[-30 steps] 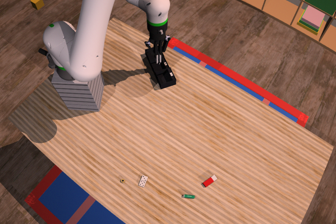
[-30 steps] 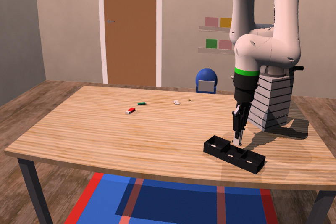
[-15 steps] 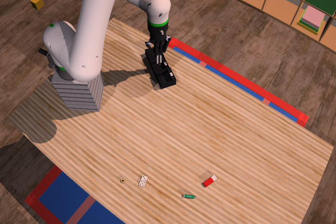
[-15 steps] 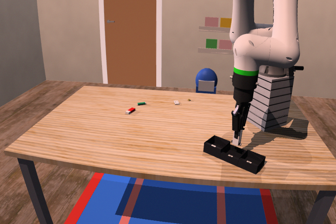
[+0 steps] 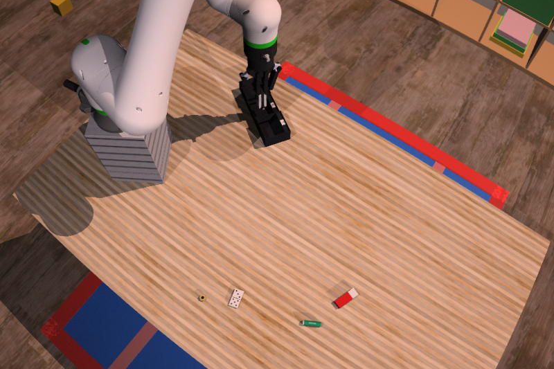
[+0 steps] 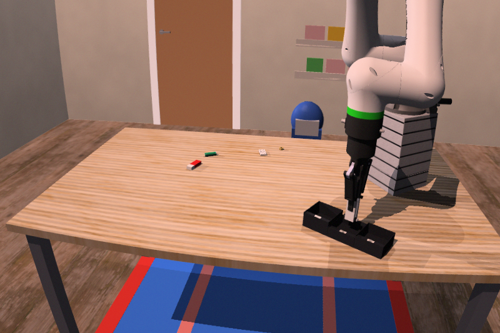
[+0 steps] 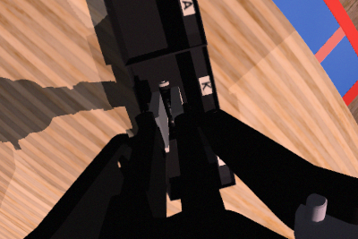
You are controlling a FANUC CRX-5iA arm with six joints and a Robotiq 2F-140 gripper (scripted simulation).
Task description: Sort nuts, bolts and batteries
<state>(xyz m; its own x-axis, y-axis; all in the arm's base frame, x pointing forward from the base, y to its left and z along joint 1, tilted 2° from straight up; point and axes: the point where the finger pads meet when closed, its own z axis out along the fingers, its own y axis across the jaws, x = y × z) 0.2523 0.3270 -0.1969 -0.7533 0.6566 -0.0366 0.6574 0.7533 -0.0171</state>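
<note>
The three joined black bins lies 10 mm ahead of my hand, 10 mm to the left of it and 60 mm below it. Round my hand: dark battery: 30 mm below; white domino: 230 mm ahead, 570 mm to the right, 80 mm below; brass nut: 150 mm ahead, 610 mm to the right, 80 mm below.
</note>
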